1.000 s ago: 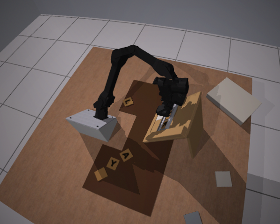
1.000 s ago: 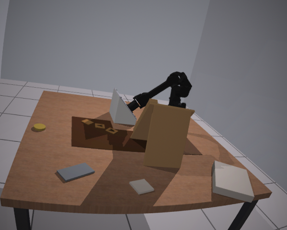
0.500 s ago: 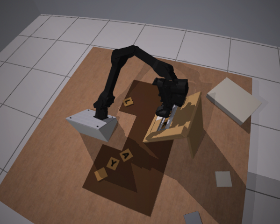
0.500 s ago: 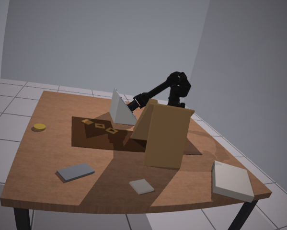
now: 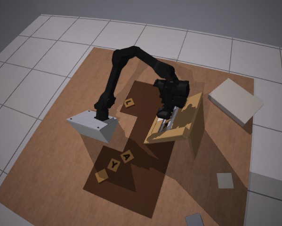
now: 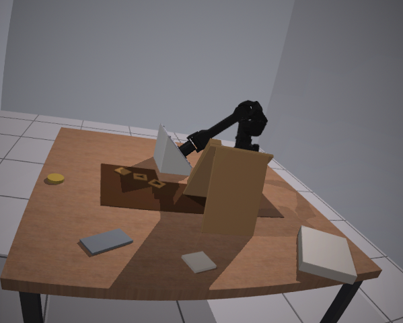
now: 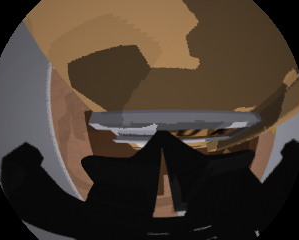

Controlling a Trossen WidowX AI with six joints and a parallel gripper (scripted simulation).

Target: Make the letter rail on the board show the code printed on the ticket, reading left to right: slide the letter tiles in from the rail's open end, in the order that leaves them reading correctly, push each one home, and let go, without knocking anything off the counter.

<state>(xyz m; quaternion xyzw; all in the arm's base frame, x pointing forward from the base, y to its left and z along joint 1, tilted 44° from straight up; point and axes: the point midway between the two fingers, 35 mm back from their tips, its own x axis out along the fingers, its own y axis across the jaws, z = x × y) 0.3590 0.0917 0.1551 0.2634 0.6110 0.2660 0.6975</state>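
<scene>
Now: gripper tip 90 mm above the white ticket, 50 mm past it and 10 mm to the right of it. From my gripper tip the other things lie so: dark brown mat 160 mm below, 150 mm to the right, 150 mm behind; small white pad 380 mm ahead, 180 mm to the right, 150 mm below; white slab 320 mm to the left, 310 mm ahead, 140 mm below.
</scene>
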